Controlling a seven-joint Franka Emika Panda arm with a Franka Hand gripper.
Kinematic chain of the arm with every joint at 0, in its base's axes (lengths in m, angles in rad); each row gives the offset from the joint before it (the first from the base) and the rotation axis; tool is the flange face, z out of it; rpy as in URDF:
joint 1: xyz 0 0 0.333 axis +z
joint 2: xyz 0 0 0 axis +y
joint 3: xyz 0 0 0.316 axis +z
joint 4: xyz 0.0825 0 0 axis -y
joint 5: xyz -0.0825 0 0.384 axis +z
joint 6: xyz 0 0 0 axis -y
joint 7: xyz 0.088 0 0 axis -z
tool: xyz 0 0 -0.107 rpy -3.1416 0 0
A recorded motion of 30 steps. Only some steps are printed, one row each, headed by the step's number.
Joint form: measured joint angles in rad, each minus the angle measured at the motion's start. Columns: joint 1, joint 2, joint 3, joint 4, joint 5, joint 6, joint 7.
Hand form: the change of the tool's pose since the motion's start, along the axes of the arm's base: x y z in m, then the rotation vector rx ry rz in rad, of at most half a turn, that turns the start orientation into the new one. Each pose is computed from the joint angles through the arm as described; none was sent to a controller.
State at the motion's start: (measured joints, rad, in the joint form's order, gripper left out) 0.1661 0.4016 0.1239 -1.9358 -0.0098 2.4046 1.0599
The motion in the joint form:
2: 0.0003 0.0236 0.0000 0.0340 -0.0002 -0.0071 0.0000
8: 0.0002 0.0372 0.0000 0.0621 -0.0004 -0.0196 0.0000
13: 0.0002 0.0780 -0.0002 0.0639 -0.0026 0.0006 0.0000
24: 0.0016 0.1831 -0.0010 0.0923 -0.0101 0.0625 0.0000
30: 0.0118 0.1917 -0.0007 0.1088 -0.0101 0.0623 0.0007
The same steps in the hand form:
2: 0.0083 0.0020 -0.0009 0.0033 -0.0026 -0.0009
8: 0.0148 0.0032 0.0015 0.0051 -0.0042 -0.0018
13: 0.0150 0.0033 -0.0220 0.0029 0.0144 -0.0016
24: 0.0204 0.0053 -0.0720 0.0052 0.0296 -0.0004
30: 0.0229 0.0128 -0.0708 0.0082 0.0225 0.0083

